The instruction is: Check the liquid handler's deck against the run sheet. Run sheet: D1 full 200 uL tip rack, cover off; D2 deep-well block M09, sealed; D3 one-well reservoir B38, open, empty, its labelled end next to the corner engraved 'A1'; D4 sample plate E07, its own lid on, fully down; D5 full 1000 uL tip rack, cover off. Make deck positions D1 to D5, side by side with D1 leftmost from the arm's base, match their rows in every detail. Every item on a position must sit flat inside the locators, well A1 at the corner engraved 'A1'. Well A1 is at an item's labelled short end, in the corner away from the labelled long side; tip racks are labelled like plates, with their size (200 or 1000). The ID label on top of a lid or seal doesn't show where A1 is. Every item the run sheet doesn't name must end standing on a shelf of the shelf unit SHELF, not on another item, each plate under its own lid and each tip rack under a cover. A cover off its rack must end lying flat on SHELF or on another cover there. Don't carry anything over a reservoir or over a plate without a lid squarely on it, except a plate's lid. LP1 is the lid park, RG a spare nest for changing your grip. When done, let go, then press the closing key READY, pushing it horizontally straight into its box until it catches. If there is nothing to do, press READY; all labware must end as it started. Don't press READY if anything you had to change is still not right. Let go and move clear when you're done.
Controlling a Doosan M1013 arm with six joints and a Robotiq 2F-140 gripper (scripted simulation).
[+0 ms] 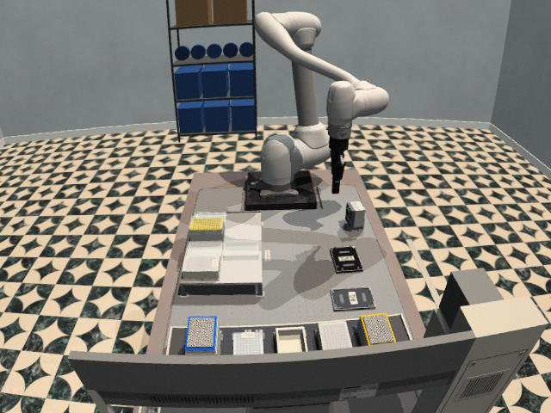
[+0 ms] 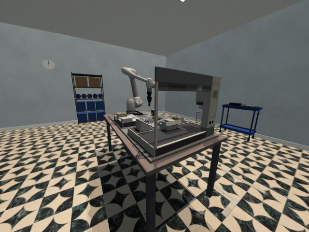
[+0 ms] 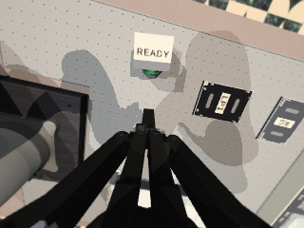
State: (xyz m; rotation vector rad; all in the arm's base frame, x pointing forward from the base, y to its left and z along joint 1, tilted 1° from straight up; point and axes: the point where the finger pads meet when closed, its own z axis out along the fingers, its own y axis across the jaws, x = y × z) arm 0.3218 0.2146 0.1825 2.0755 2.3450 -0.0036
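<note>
Right now the ready key box is 15 cm below my hand, 8 cm to the left of it and 1 cm behind it. From my hand the other things lie so: black nest (21 cm below, 21 cm ahead, 2 cm to the left); then dark nest marked RG (43 cm ahead, 21 cm below); then shelf unit (45 cm to the right, 16 cm ahead, 15 cm below).
</note>
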